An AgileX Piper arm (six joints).
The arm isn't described. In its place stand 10 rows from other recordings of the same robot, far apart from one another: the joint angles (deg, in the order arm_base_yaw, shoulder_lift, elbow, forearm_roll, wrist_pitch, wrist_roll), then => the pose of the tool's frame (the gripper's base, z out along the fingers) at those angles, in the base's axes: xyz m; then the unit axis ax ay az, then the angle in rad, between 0 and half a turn.
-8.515, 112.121, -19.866, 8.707, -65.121, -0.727 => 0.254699 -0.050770 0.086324 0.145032 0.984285 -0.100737 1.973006
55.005, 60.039, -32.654, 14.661, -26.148, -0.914 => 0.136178 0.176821 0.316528 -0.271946 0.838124 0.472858 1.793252
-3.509, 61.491, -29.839, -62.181, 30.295, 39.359 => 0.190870 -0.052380 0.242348 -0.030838 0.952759 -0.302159 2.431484
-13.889, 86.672, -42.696, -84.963, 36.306, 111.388 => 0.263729 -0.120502 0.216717 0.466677 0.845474 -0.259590 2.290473
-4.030, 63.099, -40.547, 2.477, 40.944, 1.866 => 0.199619 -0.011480 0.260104 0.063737 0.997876 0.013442 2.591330
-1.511, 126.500, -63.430, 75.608, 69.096, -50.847 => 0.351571 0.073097 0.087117 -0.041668 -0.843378 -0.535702 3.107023
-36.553, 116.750, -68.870, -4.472, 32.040, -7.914 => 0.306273 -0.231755 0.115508 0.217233 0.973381 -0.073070 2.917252
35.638, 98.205, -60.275, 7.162, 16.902, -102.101 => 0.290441 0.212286 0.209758 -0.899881 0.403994 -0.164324 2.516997
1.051, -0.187, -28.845, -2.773, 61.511, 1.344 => -0.006267 -0.003985 0.277318 0.003925 0.999871 -0.015587 2.049897
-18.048, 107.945, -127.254, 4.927, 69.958, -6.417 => 0.388967 -0.119021 0.438223 0.099523 0.994192 -0.040946 2.367172
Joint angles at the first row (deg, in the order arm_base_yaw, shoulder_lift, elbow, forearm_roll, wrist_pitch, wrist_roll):
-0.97 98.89 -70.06 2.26 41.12 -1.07
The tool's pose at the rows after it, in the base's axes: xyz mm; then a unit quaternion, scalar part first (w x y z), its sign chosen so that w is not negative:
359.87 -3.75 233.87 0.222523 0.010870 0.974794 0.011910
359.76 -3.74 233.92 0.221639 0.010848 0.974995 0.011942
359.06 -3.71 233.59 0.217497 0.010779 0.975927 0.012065
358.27 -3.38 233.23 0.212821 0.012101 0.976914 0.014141
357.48 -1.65 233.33 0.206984 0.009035 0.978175 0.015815
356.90 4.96 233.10 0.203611 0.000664 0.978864 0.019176
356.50 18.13 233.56 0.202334 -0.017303 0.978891 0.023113
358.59 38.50 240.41 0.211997 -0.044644 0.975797 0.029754
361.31 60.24 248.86 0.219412 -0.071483 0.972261 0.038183
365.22 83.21 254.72 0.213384 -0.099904 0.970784 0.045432
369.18 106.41 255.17 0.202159 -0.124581 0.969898 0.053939
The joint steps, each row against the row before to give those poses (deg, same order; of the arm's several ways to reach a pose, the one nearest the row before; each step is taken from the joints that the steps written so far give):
0.00 0.01 -0.25 0.00 -0.40 0.00
0.00 0.00 -0.03 0.00 0.13 0.00
0.00 -0.01 0.00 0.00 0.49 0.00
0.00 0.00 0.00 0.27 0.55 0.00
0.23 0.01 -0.13 0.21 0.82 -0.23
1.02 -0.01 0.01 0.22 0.38 -0.09
2.11 0.01 -0.13 0.03 0.22 0.01
3.21 -0.01 -1.45 0.05 0.23 -0.01
3.31 0.39 -2.35 0.16 0.97 0.12
3.34 1.47 -3.46 0.08 2.53 0.07
3.17 2.18 -3.28 0.41 2.22 0.16

